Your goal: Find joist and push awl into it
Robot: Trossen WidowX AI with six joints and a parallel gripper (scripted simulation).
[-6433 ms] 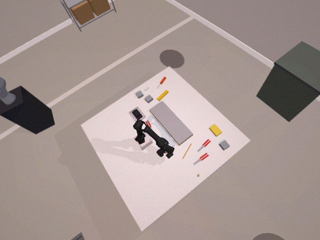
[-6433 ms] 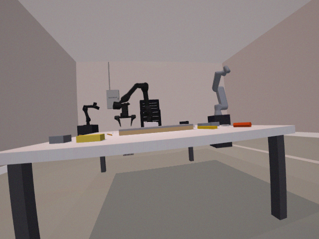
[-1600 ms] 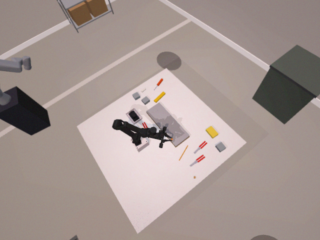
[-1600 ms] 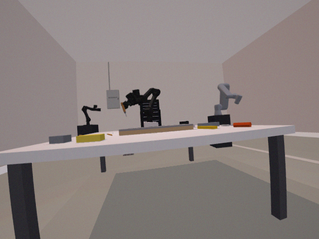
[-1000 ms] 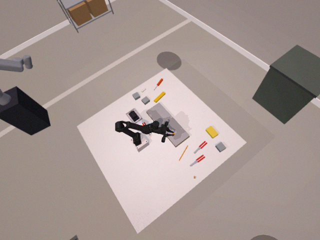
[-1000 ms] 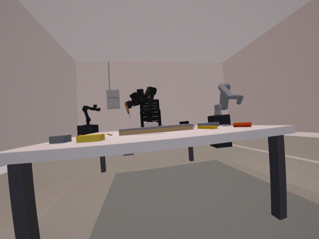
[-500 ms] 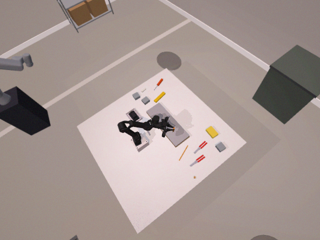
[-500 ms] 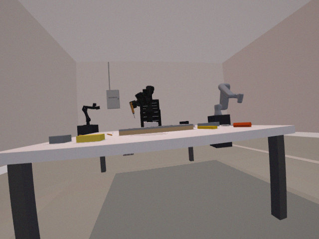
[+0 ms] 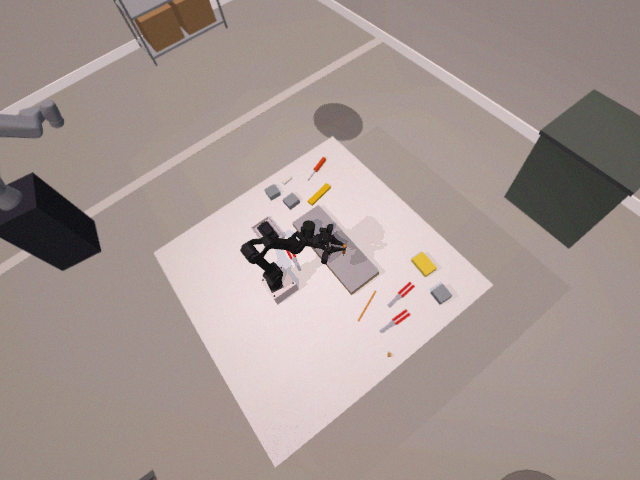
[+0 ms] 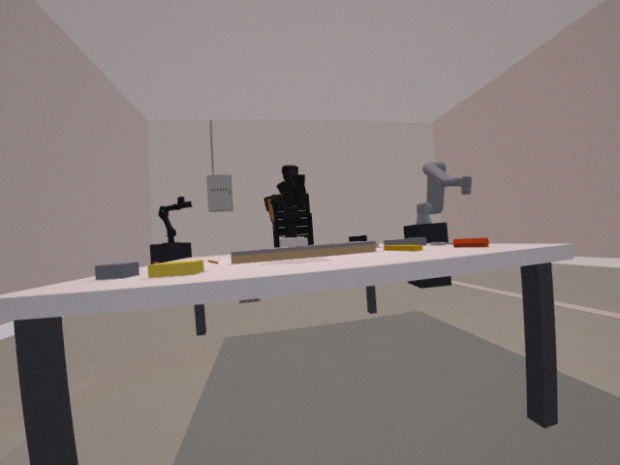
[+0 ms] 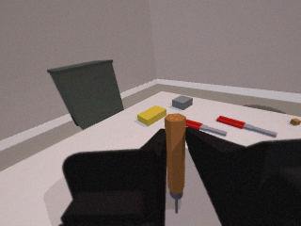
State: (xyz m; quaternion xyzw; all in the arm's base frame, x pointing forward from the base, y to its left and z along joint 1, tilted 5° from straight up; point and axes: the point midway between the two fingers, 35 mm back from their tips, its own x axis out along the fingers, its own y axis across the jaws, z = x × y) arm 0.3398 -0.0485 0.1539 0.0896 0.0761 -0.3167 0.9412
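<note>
Now: the awl 10 mm behind my gripper tip, 10 mm to the left of it and 60 mm below it. The rest, counted from my gripper tip: orange pencil (30 mm behind, 240 mm to the right, 210 mm below); then yellow bar (80 mm ahead, 470 mm to the left, 200 mm below); then yellow block (330 mm ahead, 200 mm to the right, 200 mm below).
</note>
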